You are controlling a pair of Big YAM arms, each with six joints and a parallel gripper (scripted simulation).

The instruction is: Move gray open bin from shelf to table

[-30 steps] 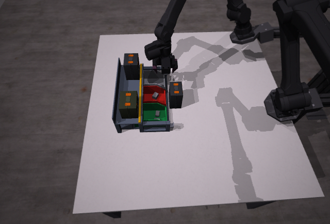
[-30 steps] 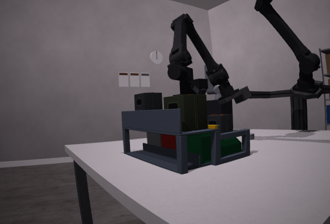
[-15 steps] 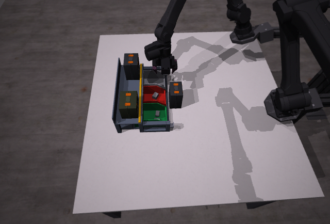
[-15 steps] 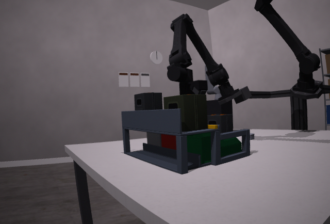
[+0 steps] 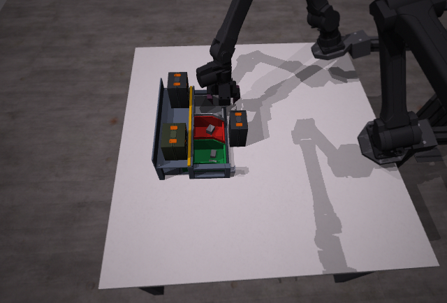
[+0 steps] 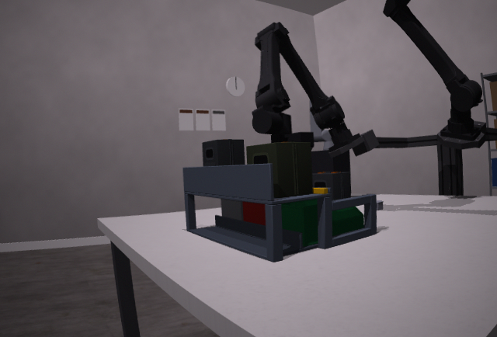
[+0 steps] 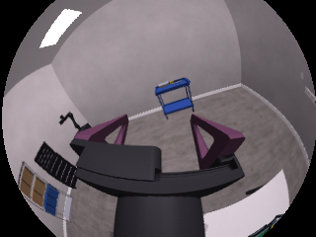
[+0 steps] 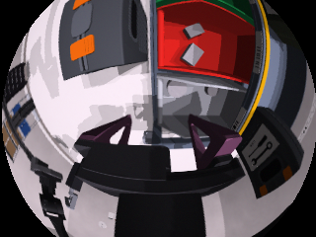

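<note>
Right now my right hand is 80 mm short of the gray bin, 50 mm above it and 10 mm to the left of it. The rest, counted from my right hand: green bin 210 mm to the left, 110 mm ahead, 50 mm below; red bin 100 mm to the left, 100 mm ahead, 50 mm below; shelf 120 mm ahead, 100 mm to the left, 20 mm below.
</note>
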